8 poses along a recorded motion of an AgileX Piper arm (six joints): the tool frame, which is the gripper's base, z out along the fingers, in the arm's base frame.
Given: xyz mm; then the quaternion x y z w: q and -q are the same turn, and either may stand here.
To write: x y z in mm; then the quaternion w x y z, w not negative. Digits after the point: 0 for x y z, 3 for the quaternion.
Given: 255 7 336 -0.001 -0.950 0.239 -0.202
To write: 255 7 336 0.202 0.001 0.950 -0.239
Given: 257 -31 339 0.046 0.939 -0.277 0.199
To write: 257 -31 339 0.199 0.046 0.939 -0.277
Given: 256 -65 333 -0.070 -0.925 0.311 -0.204
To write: 256 -65 333 0.204 0.070 0.925 -0.311
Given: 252 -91 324 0.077 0.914 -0.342 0.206
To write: 252 -91 324 0.206 0.077 0.914 -0.342
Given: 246 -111 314 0.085 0.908 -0.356 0.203
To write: 246 -111 314 0.203 0.085 0.908 -0.356
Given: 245 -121 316 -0.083 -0.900 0.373 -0.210
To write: 245 -121 316 0.210 0.083 0.900 -0.373
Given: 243 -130 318 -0.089 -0.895 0.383 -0.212
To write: 243 -130 318 0.212 0.089 0.895 -0.383
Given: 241 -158 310 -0.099 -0.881 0.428 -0.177
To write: 241 -158 310 0.177 0.099 0.881 -0.428
